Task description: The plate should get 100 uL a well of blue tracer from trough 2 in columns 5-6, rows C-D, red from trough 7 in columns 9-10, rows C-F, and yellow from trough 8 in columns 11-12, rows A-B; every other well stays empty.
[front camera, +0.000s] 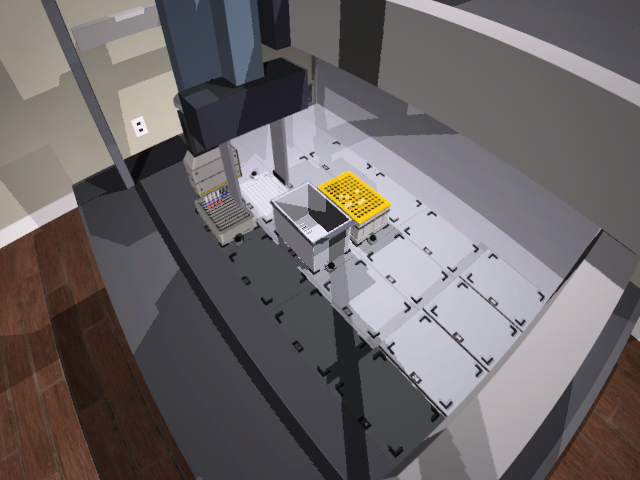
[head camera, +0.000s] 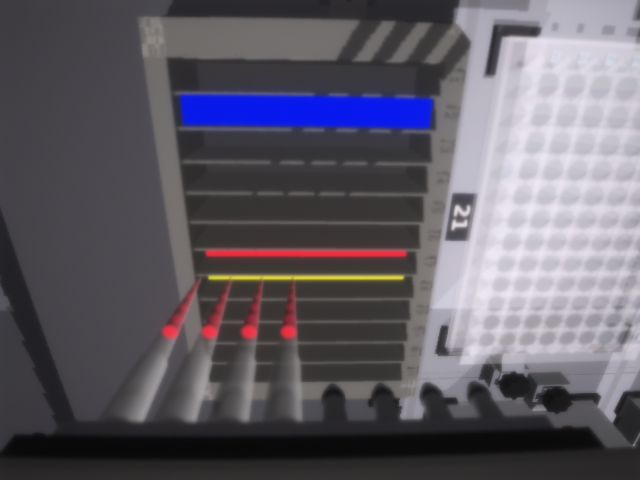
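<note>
The trough reservoir [front camera: 227,217] [head camera: 155,155] stands at the left of the deck. In the head view, blue liquid [head camera: 306,111] fills trough 2, and thin strips of red [head camera: 306,253] and yellow [head camera: 341,277] show in troughs 7 and 8. The pipetting head [front camera: 212,173] is over the reservoir. Four tips [front camera: 214,200] [head camera: 249,331] on its left channels hold red liquid; the other four channels [head camera: 382,395] are bare. The white well plate [front camera: 262,192] [head camera: 560,217] is beside the reservoir; no colour shows in its visible wells. The parked plate gripper [front camera: 258,191] is open, its fingers apart and empty.
A tall grey open bin [front camera: 293,235] with white tips inside stands in front of the well plate. A yellow tip rack [front camera: 379,203] with a few pale tips stands behind the bin. Label 21 [head camera: 459,217] is between reservoir and plate. Black knobs [head camera: 514,384] stand near the plate.
</note>
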